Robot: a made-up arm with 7 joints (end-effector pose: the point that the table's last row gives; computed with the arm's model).
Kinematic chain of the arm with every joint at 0, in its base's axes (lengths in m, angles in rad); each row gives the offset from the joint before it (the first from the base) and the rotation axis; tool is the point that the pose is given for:
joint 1: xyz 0 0.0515 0 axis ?
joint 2: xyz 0 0.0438 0 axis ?
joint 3: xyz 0 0 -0.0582 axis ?
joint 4: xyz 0 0 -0.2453 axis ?
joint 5: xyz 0 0 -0.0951 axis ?
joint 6: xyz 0 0 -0.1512 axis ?
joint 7: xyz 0 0 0 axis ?
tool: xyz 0 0 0
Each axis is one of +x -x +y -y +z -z.
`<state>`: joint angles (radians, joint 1 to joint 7).
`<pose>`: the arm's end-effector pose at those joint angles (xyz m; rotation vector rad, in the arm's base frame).
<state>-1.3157 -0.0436 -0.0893 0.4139 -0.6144 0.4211 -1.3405</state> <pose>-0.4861 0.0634 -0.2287 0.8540 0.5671 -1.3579</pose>
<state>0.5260 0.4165 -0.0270 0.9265 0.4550 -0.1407 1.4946</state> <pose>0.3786 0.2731 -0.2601 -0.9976 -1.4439 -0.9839</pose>
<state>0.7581 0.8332 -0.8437 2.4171 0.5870 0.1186 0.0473</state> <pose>0.1959 0.1014 -0.0491 -0.6469 -1.9880 -1.2821</pose>
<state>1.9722 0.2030 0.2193 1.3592 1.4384 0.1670 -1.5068</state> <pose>0.2187 0.2182 0.3482 -1.3232 -1.5395 1.3788</pose>
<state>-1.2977 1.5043 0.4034 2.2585 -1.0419 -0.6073 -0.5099</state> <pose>0.1096 0.2471 -0.1511 -0.1052 -1.9383 -2.3651</pose>
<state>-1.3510 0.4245 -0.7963 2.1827 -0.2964 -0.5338 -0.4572</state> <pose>-0.1713 0.0307 -0.1827 -0.5214 -1.2299 -0.0190</pose>
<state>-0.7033 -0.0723 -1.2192 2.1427 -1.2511 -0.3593 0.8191</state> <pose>-0.0463 -0.1109 -0.1649 -0.8706 -1.7787 -1.8881</pose>
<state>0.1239 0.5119 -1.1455 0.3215 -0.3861 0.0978 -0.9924</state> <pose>0.0940 0.2966 -0.4952 1.2215 -0.7342 -1.4578</pose>
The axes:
joint 1: -y
joint 2: +x
joint 3: +z
joint 4: -y
joint 5: +z
joint 6: +y
joint 7: -x

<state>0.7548 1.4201 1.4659 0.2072 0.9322 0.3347 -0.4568</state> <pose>0.0257 0.6412 -0.0196 -0.2434 -1.5853 2.3901</pose>
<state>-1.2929 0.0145 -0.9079 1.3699 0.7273 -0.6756 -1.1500</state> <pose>-0.3010 -0.0898 -0.2403 0.4346 0.0754 0.7879</pose>
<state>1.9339 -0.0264 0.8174 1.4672 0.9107 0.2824 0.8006</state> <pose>0.2523 0.2652 0.2751 1.1019 2.1356 0.2792</pose>
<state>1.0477 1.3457 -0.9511 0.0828 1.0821 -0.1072 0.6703</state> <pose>0.1261 0.6267 -0.0590 0.5921 -1.2100 0.2727</pose>
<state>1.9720 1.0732 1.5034 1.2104 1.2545 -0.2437 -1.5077</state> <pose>-0.0206 0.5481 0.0081 1.7103 0.2607 -1.5263</pose>
